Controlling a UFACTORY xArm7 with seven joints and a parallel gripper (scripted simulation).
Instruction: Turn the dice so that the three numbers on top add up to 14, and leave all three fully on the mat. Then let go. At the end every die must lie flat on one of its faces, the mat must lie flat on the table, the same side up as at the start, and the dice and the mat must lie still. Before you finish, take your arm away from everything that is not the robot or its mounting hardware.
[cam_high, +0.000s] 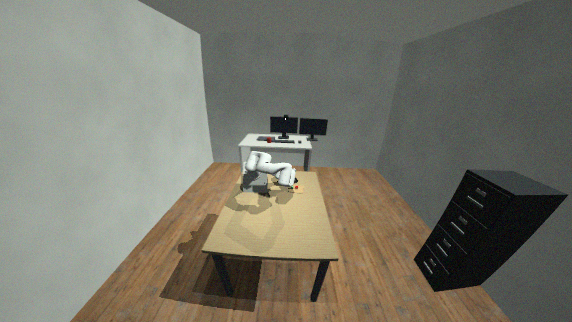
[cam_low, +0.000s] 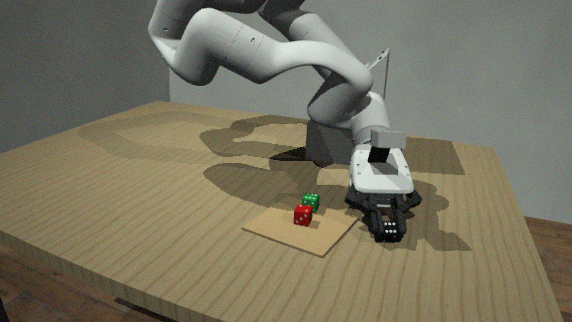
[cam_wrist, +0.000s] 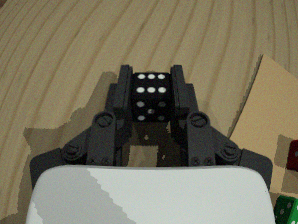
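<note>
Right now the black die is 1 cm ahead of my hand and 1 cm below it. From my hand the other things lie so: red die (1 cm behind, 14 cm to the right, 1 cm below); green die (5 cm behind, 13 cm to the right, 1 cm below); tan mat (1 cm behind, 13 cm to the right, 2 cm below).
</note>
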